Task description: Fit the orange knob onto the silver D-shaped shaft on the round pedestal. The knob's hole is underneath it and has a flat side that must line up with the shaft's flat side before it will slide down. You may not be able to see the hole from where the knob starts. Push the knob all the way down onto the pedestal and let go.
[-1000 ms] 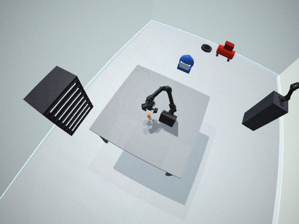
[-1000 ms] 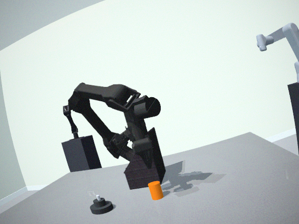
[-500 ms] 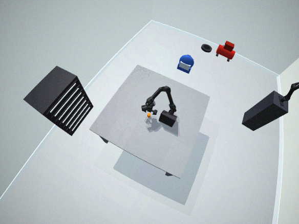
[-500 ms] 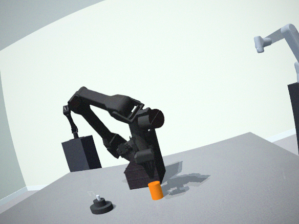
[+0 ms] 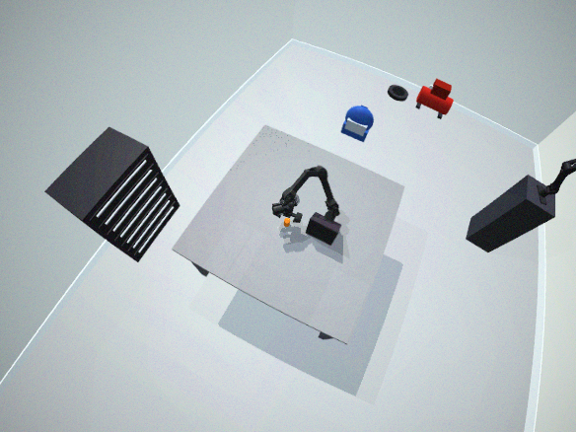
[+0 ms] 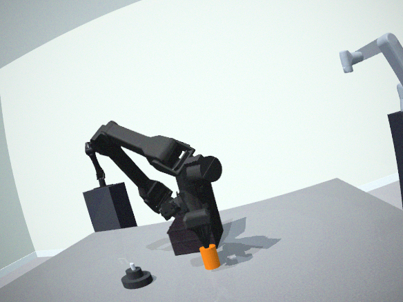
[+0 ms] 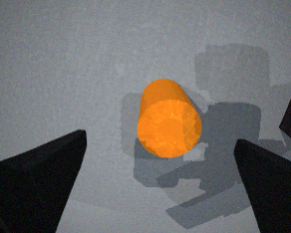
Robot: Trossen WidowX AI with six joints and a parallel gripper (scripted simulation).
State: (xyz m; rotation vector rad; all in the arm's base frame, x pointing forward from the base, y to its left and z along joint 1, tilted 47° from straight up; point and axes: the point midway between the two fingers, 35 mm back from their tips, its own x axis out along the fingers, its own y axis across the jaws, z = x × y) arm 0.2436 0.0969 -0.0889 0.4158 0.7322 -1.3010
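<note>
The orange knob lies 3 cm below my gripper tip. The rest, counted from my gripper tip: dark round pedestal: 20 cm to the right, 6 cm ahead, 4 cm below.
</note>
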